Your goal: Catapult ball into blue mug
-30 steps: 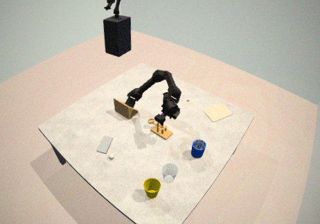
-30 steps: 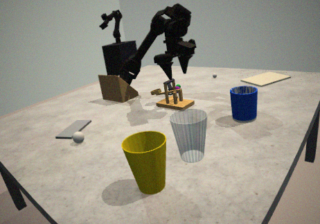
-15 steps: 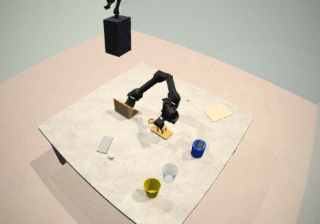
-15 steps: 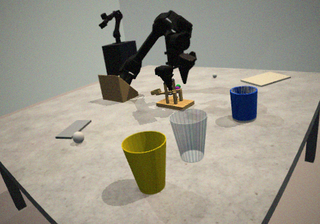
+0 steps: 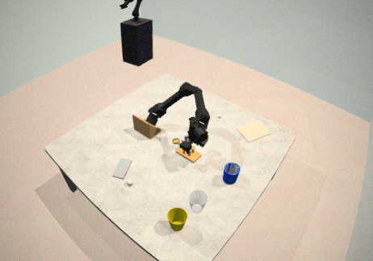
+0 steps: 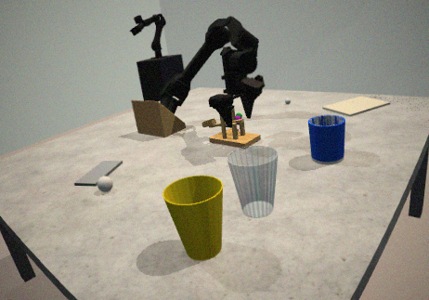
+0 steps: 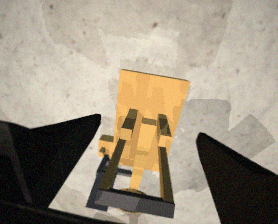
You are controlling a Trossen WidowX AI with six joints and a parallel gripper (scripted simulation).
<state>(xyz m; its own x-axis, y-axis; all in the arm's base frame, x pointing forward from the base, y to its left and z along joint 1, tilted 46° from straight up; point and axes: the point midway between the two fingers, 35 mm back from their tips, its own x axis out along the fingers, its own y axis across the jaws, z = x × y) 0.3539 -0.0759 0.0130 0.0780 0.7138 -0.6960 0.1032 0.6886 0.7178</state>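
Now: the purple ball 110 mm behind my gripper tip, 160 mm to the left of it and 50 mm below it. Round my gripper tip: blue mug: 280 mm ahead, 30 mm to the right, 40 mm below; wooden catapult: 60 mm behind, 30 mm to the left, 10 mm below; green ball: 140 mm behind, 220 mm to the left, 50 mm below.
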